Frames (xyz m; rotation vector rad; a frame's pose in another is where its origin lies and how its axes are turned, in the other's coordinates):
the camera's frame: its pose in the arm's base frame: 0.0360 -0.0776 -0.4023 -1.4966 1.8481 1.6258
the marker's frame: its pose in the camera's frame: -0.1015 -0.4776 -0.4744 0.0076 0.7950 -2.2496
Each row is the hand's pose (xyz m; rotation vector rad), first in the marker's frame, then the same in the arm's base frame.
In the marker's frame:
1: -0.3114 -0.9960 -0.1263 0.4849 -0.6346 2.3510
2: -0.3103 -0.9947 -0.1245 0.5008 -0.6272 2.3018
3: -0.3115 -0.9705 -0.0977 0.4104 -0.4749 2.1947
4: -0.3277 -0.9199 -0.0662 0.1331 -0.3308 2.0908
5: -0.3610 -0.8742 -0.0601 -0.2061 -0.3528 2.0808
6: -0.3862 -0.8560 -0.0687 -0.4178 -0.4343 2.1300
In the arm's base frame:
1: -0.0002 0.1804 0.1814 -1.0817 1.7845 1.4326
2: 0.0013 0.1810 0.1796 -1.1141 1.7378 1.4130
3: 0.0093 0.1812 0.1443 -1.2956 1.7228 1.2448
4: 0.0131 0.1618 0.0858 -1.6050 1.7825 1.0765
5: -0.0009 0.1245 0.0452 -1.8624 1.9211 1.1044
6: -0.0177 0.0991 0.0345 -1.9533 2.0550 1.2238

